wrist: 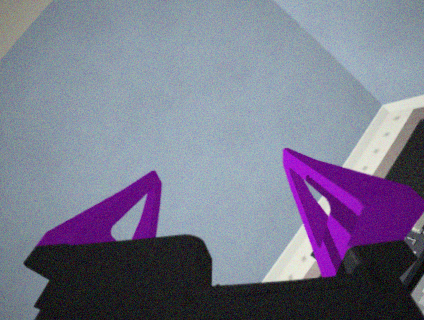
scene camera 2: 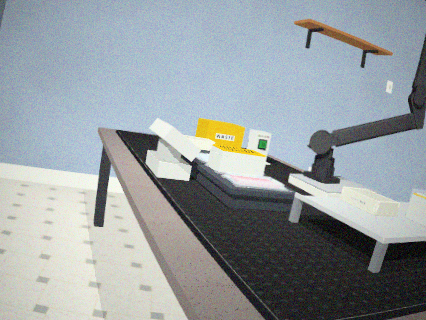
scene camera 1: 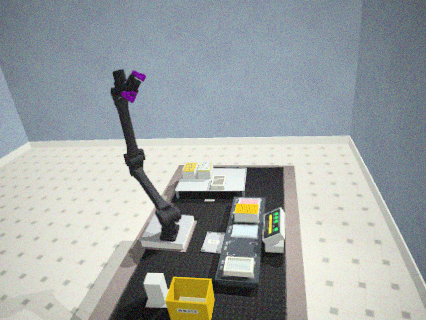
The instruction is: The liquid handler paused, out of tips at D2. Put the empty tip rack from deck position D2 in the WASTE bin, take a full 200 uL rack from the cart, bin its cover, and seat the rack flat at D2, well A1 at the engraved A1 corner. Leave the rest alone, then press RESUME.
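Pixels of known places: gripper, fingertip midpoint: (wrist: 217, 166) (scene camera 1: 140, 84); arm's base at its link origin: (scene camera 2: 321, 179) (scene camera 1: 170, 233).
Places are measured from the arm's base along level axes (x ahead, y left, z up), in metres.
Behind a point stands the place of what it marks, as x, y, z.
My gripper (scene camera 1: 135, 87) @(-0.026, 0.088, 0.796) (wrist: 217, 166) @(-0.026, 0.088, 0.796) is open and empty, high above the table. The yellow WASTE bin (scene camera 1: 172, 300) @(0.153, -0.498, 0.107) (scene camera 2: 220, 131) @(0.233, -0.386, 0.074) stands at the table's near end in scene camera 1, with a pale object (scene camera 1: 192, 299) @(0.200, -0.412, 0.001) inside. The dark deck (scene camera 1: 237, 283) @(0.382, -0.311, -0.012) (scene camera 2: 230, 196) @(0.509, 0.286, -0.005) holds an orange-topped rack (scene camera 1: 247, 210) @(0.421, 0.097, 0.078) (scene camera 2: 236, 160) @(0.441, 0.158, 0.056), a pale plate (scene camera 1: 245, 231) @(0.411, -0.018, 0.031) and a white rack (scene camera 1: 239, 267) @(0.391, -0.260, 0.033). A bare dark position (scene camera 1: 242, 247) @(0.399, -0.119, 0.018) lies between those last two; its label is unreadable. The cart (scene camera 1: 236, 180) @(0.339, 0.487, 0.030) (scene camera 2: 350, 215) @(0.350, 0.507, 0.030) bears a yellow-topped rack (scene camera 1: 189, 170) @(0.022, 0.522, 0.097), a whitish-topped rack (scene camera 1: 204, 170) @(0.126, 0.519, 0.096) and a low cream box (scene camera 1: 218, 182) @(0.228, 0.417, 0.061) (scene camera 2: 370, 201) @(0.268, 0.482, 0.055).
A tilted screen unit (scene camera 1: 274, 230) @(0.554, -0.084, 0.094) (scene camera 2: 173, 139) @(0.589, 0.079, 0.077) stands beside the deck. A white box (scene camera 1: 155, 290) @(0.054, -0.423, 0.063) (scene camera 2: 254, 138) @(0.079, -0.376, 0.068) with a green button (scene camera 2: 262, 144) @(0.047, -0.356, 0.051) stands by the bin. A pale labelled pad (scene camera 1: 213, 242) @(0.242, -0.041, -0.024) lies between arm base and deck. A pink-topped plate (scene camera 1: 249, 200) @(0.428, 0.259, 0.029) (scene camera 2: 257, 182) @(0.443, 0.280, 0.031) sits at the deck's end.
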